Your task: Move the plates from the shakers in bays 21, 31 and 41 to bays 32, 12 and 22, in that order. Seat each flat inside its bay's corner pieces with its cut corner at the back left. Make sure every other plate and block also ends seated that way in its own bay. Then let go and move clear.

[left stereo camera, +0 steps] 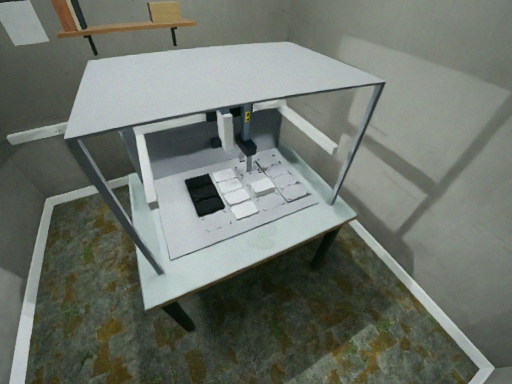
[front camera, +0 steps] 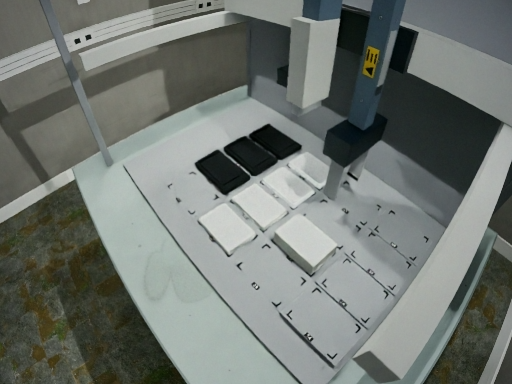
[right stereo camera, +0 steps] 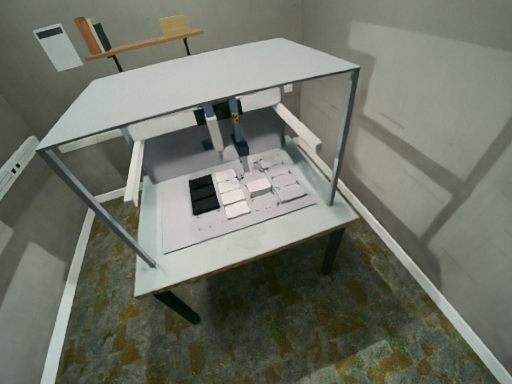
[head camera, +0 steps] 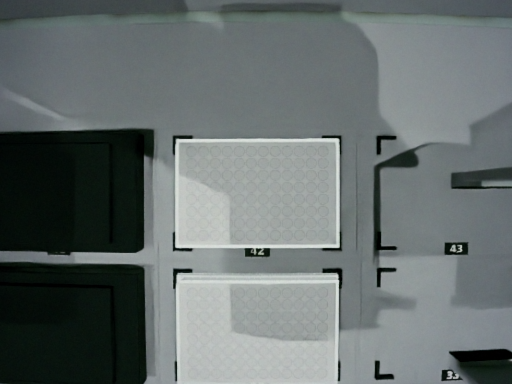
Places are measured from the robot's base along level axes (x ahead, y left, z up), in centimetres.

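Pixels of known places: gripper, fingertip midpoint: (left stereo camera: 245, 166) (front camera: 341, 186) (right stereo camera: 244, 166) (head camera: 480, 270); robot's base, origin of the base link: (left stereo camera: 207, 231) (front camera: 168, 186) (right stereo camera: 199, 229).
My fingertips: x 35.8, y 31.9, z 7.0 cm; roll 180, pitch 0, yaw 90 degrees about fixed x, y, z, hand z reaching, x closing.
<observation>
For each thing: its top centre in the pictures, then the offset to it from my fingertips. "pt": a spot on its surface instead.
- bay 12, surface spot: (front camera: 227, 227) pt dx -12.4, dy -27.7, dz -5.6 cm
- bay 22, surface spot: (front camera: 259, 204) pt dx -12.8, dy -16.9, dz -5.6 cm
- bay 32, surface spot: (head camera: 257, 330) (front camera: 288, 183) pt dx -13.0, dy -5.9, dz -5.6 cm
- bay 42, surface spot: (head camera: 257, 195) (front camera: 312, 167) pt dx -13.0, dy +4.3, dz -5.6 cm
- bay 21, middle of its top: (front camera: 221, 165) (left stereo camera: 208, 203) (right stereo camera: 204, 203) dx -29.8, dy -16.8, dz -3.9 cm
- bay 31, middle of its top: (head camera: 28, 338) (front camera: 249, 149) (left stereo camera: 203, 190) (right stereo camera: 202, 191) dx -29.8, dy -6.1, dz -3.9 cm
- bay 41, middle of its top: (head camera: 25, 192) (front camera: 274, 136) (left stereo camera: 198, 179) (right stereo camera: 199, 180) dx -29.8, dy +4.6, dz -3.9 cm
- taller white block, middle of its top: (front camera: 306, 238) (right stereo camera: 258, 184) (left stereo camera: 262, 184) dx +3.4, dy -16.9, dz -2.8 cm
My gripper (front camera: 343, 186) is open and empty, its jaws apart over the back of the third column. Parts of both jaws show at the right edge in the head view. White plates stand in bay 12 (front camera: 227, 227), bay 22 (front camera: 259, 204), bay 32 (front camera: 288, 186) (head camera: 257, 330) and bay 42 (front camera: 308, 169) (head camera: 257, 195). The bay 32 and 42 plates look flat inside their corner pieces; their cut corners are too faint to tell. Black shakers stand in bay 21 (front camera: 222, 170), bay 31 (front camera: 250, 155) and bay 41 (front camera: 275, 141), with no white plate on them.
A taller white block (front camera: 305, 242) (right stereo camera: 259, 185) stands in bay 23, front right of the plates. The parked pipetting stage (front camera: 314, 62) (left stereo camera: 226, 132) hangs left of the gripper. White side rails (front camera: 440, 260) flank the deck. Corner marks of bays 13 and 43 show, as do those of the fourth column.
</observation>
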